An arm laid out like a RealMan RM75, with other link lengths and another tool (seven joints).
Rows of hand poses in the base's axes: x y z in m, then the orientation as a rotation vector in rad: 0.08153, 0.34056, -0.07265, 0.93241, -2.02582, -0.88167; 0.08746, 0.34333, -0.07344, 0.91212, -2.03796, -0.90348; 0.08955, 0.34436, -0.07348, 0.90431, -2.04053, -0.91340; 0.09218, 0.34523, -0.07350, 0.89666, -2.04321, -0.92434; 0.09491, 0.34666, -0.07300, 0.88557, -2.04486, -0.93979; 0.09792, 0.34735, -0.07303, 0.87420, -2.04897, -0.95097; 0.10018, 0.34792, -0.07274, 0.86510, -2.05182, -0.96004; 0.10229, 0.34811, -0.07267, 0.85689, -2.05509, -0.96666; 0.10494, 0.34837, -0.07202, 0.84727, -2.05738, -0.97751; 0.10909, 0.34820, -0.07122, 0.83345, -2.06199, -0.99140; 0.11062, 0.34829, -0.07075, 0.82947, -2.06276, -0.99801; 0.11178, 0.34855, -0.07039, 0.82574, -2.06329, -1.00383; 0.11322, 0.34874, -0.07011, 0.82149, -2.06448, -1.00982; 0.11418, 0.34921, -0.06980, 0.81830, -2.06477, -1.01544; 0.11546, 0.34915, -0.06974, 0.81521, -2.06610, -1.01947
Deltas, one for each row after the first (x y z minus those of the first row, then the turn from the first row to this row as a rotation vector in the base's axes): 0.00593, 0.00277, -0.00079, 0.00732, 0.00167, -0.02473; 0.00802, 0.00380, -0.00083, 0.01132, 0.00400, -0.03377; 0.01065, 0.00467, -0.00085, 0.01612, 0.00616, -0.04319; 0.01338, 0.00610, -0.00035, 0.02288, 0.01096, -0.05558; 0.01639, 0.00679, -0.00038, 0.02643, 0.01367, -0.06773; 0.01865, 0.00736, -0.00009, 0.02939, 0.01615, -0.07730; 0.02076, 0.00755, -0.00002, 0.03093, 0.01772, -0.08569; 0.02341, 0.00781, 0.00063, 0.03502, 0.02086, -0.09594; 0.02756, 0.00764, 0.00143, 0.03968, 0.02416, -0.11069; 0.02909, 0.00773, 0.00190, 0.04292, 0.02561, -0.11566; 0.03025, 0.00799, 0.00226, 0.04570, 0.02709, -0.12009; 0.03169, 0.00818, 0.00254, 0.04839, 0.02828, -0.12517; 0.03265, 0.00865, 0.00285, 0.05124, 0.02967, -0.12913; 0.03393, 0.00859, 0.00291, 0.05295, 0.03013, -0.13293
